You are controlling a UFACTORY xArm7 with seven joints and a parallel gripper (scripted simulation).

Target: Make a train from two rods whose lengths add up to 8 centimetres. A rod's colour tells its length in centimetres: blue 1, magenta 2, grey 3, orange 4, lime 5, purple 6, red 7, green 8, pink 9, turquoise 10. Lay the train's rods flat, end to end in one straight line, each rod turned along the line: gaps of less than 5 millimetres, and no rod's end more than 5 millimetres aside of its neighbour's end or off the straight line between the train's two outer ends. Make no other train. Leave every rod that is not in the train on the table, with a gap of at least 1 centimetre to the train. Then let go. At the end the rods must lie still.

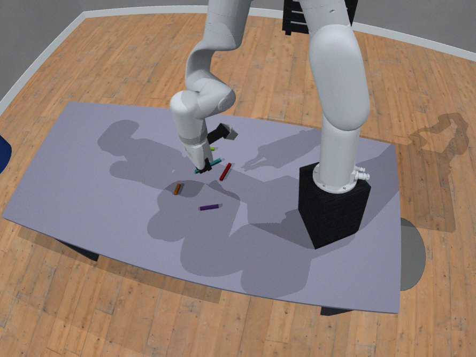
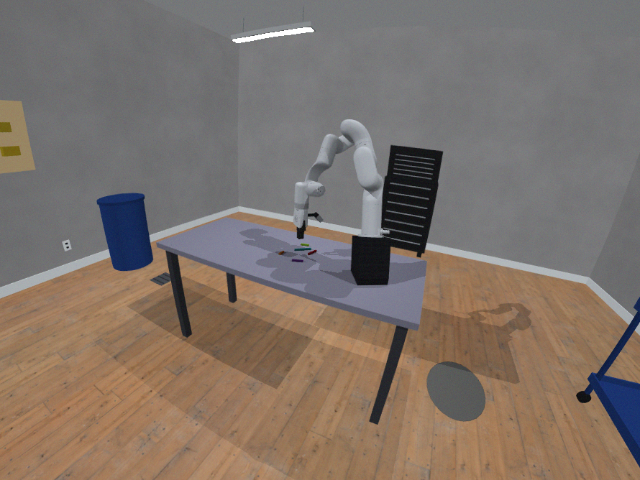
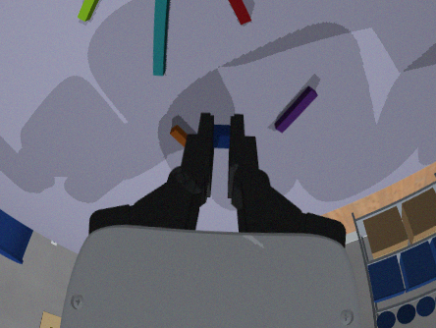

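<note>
The purple rod lies 120 mm below my hand, 80 mm to the left of it and 40 mm behind it. Also, from my hand: turquoise rod: 120 mm below, 70 mm to the right, 20 mm ahead; then small blue rod: 20 mm below; then red rod: 120 mm below, 60 mm to the right, 50 mm behind.
</note>
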